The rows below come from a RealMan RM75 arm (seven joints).
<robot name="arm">
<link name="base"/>
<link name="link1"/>
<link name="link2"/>
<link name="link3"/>
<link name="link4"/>
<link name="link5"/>
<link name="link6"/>
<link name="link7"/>
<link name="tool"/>
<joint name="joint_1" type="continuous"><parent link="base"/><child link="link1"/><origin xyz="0.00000 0.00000 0.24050"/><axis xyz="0 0 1"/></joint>
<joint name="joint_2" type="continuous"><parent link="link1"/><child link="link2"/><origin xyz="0.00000 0.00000 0.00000"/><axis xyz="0 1 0"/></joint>
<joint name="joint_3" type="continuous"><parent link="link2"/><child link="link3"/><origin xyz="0.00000 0.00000 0.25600"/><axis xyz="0 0 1"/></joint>
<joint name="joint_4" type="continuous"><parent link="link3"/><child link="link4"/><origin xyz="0.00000 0.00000 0.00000"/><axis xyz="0 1 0"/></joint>
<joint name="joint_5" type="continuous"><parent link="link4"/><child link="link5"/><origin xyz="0.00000 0.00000 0.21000"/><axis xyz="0 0 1"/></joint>
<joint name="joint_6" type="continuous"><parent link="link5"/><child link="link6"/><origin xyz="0.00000 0.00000 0.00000"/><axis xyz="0 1 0"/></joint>
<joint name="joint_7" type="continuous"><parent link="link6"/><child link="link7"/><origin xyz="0.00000 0.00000 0.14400"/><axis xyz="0 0 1"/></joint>
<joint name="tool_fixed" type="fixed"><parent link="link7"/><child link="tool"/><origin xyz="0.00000 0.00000 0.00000"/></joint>
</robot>
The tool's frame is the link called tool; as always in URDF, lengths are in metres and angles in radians. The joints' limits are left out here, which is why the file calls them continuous.
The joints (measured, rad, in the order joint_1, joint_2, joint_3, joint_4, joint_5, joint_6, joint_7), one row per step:
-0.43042 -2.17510 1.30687 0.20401 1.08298 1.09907 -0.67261
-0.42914 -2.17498 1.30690 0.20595 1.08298 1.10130 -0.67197
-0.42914 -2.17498 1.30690 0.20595 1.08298 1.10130 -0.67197
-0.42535 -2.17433 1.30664 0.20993 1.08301 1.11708 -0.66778
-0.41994 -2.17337 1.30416 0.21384 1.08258 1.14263 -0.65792
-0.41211 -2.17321 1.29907 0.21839 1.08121 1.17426 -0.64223
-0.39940 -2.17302 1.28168 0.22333 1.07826 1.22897 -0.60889
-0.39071 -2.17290 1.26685 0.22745 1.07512 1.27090 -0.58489
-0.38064 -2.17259 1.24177 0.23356 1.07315 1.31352 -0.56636
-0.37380 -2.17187 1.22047 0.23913 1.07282 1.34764 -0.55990
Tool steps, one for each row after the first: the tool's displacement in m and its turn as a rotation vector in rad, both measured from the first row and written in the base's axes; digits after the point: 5 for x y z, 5 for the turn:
0.00020 -0.00005 0.00034 0.00124 -0.00114 -0.00221
0.00020 -0.00005 0.00034 0.00124 -0.00114 -0.00221
0.00163 -0.00086 0.00158 0.00430 -0.00984 -0.01490
0.00370 -0.00228 0.00357 0.01082 -0.02306 -0.03498
0.00610 -0.00432 0.00603 0.02223 -0.03921 -0.05939
0.00957 -0.00733 0.01126 0.05142 -0.06577 -0.09937
0.01237 -0.00916 0.01581 0.07684 -0.08708 -0.12892
0.01439 -0.01019 0.02210 0.11008 -0.11271 -0.15054
0.01606 -0.01064 0.02760 0.13449 -0.13665 -0.16427

